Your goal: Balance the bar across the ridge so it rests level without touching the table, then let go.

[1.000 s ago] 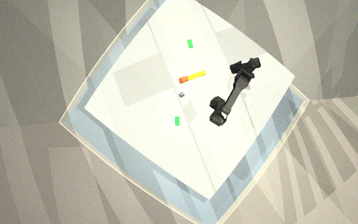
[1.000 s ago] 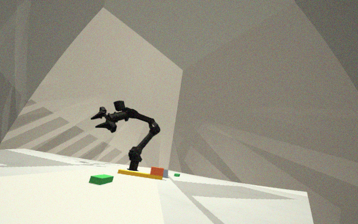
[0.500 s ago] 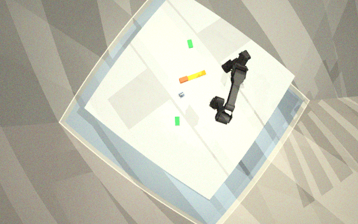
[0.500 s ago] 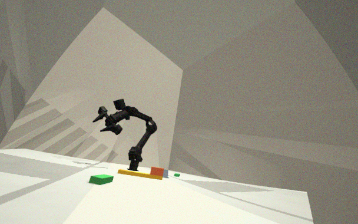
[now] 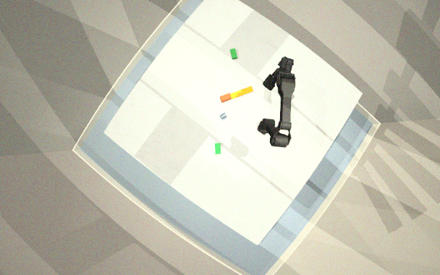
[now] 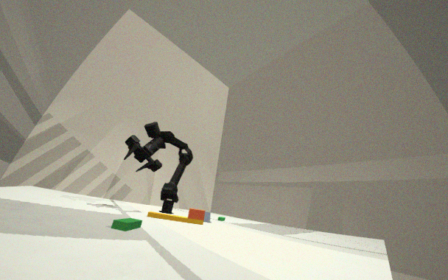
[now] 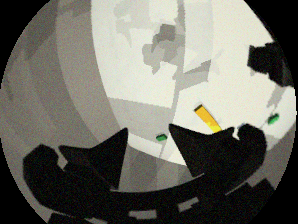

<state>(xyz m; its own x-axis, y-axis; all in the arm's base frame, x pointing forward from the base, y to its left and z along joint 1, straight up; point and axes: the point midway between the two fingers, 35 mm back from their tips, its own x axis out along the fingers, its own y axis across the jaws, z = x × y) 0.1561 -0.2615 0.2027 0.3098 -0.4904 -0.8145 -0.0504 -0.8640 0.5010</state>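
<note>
My gripper tip is 8 cm short of the ridge, 37 cm to the right of it and 13 cm above it.
</note>
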